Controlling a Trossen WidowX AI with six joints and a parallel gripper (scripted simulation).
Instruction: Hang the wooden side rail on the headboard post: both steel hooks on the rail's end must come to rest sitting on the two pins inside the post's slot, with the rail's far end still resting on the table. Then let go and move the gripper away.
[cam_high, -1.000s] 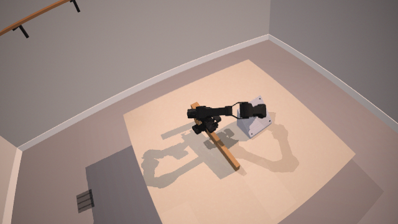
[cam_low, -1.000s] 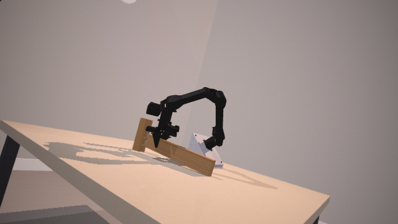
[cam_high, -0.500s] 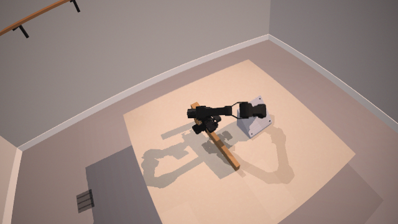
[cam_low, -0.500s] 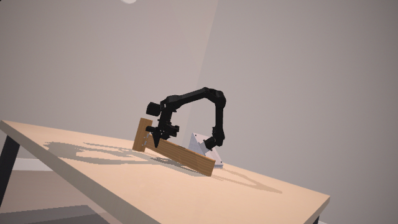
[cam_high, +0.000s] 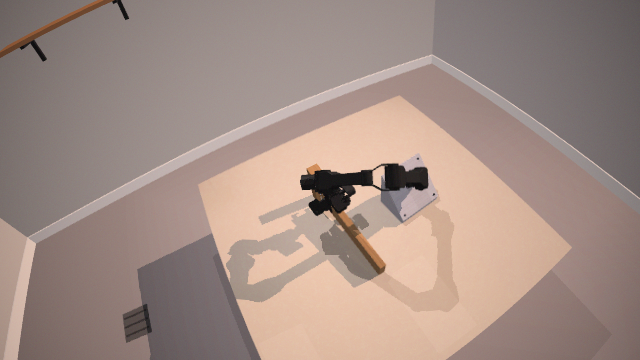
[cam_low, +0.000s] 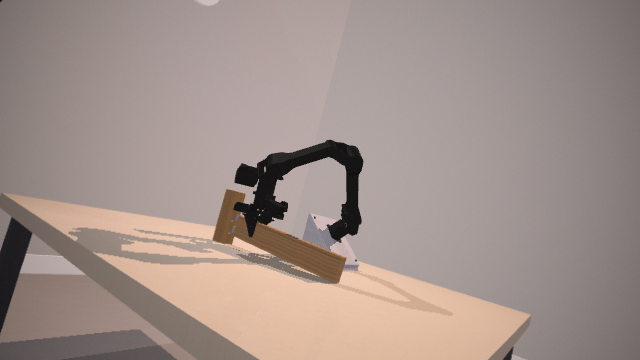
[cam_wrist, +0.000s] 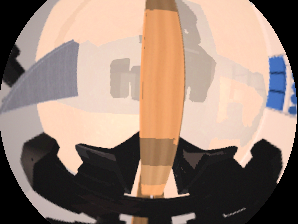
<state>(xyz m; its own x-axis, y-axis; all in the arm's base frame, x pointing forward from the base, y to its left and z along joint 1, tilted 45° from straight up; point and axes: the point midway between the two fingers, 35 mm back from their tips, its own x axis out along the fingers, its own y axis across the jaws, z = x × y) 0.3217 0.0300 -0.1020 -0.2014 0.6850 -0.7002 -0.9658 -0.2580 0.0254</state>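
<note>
The headboard post lies 130 mm to the right of my gripper tip, 40 mm above it and 20 mm ahead of it.
</note>
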